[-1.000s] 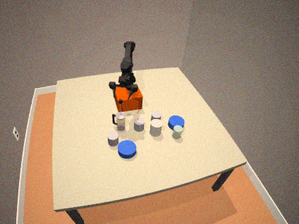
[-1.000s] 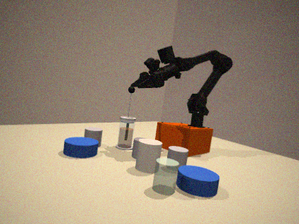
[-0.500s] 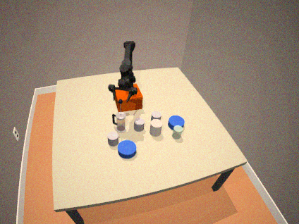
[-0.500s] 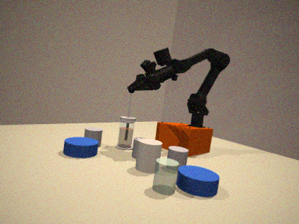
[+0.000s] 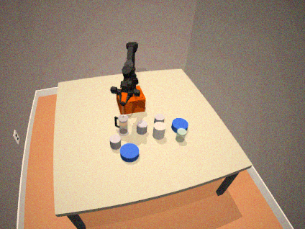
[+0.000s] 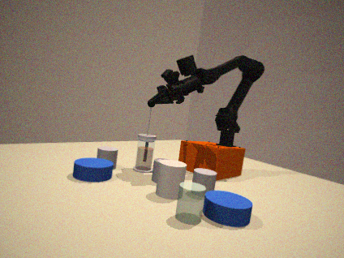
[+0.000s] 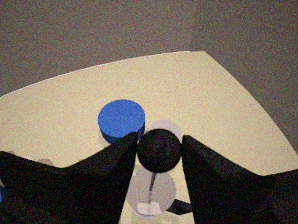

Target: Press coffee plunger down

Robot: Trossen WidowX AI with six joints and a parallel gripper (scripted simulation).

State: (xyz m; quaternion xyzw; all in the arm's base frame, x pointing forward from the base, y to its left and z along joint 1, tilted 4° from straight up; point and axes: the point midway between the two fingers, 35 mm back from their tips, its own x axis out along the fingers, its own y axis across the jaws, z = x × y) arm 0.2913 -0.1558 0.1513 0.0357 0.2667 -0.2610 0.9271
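My gripper tip is 130 mm above the coffee press, 20 mm past it and 10 mm to the left of it.
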